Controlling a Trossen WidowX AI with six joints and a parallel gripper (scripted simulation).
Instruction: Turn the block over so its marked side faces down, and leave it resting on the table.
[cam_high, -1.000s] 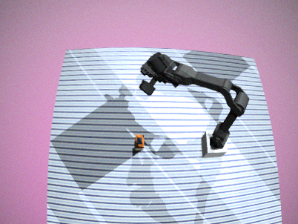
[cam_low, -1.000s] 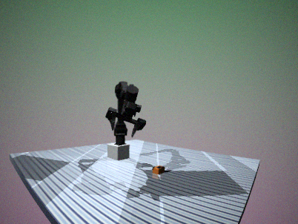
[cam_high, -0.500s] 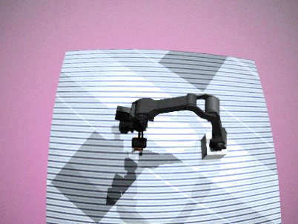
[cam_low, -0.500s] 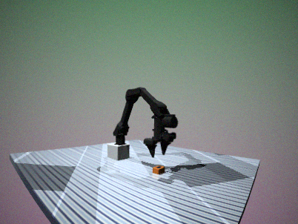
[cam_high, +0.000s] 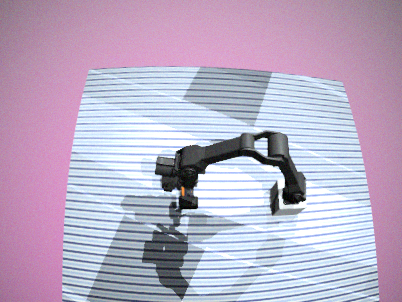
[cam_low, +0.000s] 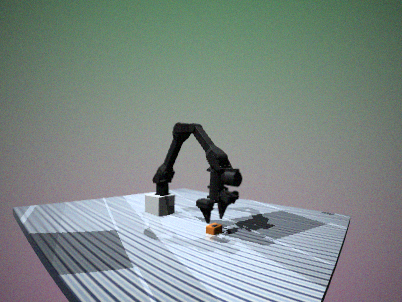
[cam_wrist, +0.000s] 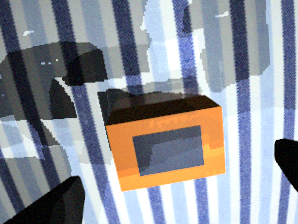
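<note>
Right now my gripper tip is 30 mm above the orange block.
</note>
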